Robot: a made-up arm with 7 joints. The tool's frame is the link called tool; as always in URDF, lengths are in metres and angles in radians.
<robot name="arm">
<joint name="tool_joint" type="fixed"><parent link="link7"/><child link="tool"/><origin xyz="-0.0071 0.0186 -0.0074" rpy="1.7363 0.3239 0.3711"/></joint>
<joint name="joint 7" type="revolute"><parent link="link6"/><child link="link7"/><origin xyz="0.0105 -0.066 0.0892"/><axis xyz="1 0 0"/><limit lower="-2.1" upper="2.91" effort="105" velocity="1.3"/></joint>
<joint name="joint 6" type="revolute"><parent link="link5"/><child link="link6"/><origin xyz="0.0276 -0.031 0.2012"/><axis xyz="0 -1 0"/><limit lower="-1.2" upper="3.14" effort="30" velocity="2.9"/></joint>
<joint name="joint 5" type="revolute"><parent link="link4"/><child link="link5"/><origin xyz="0.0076 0.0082 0.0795"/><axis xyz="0 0 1"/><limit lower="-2.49" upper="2.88" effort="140" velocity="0.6"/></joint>
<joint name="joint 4" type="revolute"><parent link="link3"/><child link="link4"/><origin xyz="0.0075 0.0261 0.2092"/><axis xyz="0 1 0"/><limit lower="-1.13" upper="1.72" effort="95" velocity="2.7"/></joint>
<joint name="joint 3" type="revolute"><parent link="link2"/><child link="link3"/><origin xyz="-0.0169 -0.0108 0.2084"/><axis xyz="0 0 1"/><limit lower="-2.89" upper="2.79" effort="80" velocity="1.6"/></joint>
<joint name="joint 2" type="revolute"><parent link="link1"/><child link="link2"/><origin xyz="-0.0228 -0.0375 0.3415"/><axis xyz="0 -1 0"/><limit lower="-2.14" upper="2.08" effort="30" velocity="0.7"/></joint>
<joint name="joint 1" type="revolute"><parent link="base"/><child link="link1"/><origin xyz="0.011 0.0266 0.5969"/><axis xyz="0 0 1"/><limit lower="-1.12" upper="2.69" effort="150" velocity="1.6"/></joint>
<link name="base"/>
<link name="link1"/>
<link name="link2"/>
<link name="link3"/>
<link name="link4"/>
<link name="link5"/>
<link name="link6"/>
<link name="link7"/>
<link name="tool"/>
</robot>
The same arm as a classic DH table. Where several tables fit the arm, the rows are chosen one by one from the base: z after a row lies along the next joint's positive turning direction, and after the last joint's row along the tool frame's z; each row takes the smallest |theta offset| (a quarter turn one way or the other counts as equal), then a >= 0, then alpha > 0; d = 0 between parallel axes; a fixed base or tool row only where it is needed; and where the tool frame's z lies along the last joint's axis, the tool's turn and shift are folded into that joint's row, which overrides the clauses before.
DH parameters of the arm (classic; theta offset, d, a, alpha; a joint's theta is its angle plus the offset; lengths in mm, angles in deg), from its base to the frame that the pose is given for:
base (fixed): 67.53 0 28.8 0
joint 1: -67.53 938.4 -22.8 90
joint 2: 0 48.3 -16.9 -90
joint 3: 0 417.6 7.5 -90
joint 4: 0 34.3 7.6 90
joint 5: 0 280.7 27.6 90
joint 6: 90 97 89.2 90
joint 7: 9.45 9 -10.4 -72.01
tool (fixed): -111.74 -18 0 0
Joint limits (deg, base to tool): -64.17..154.13 -122.61..119.18 -165.58..159.86 -64.74..98.55 -142.67..165.01 -68.75..179.91 -120.32..166.73

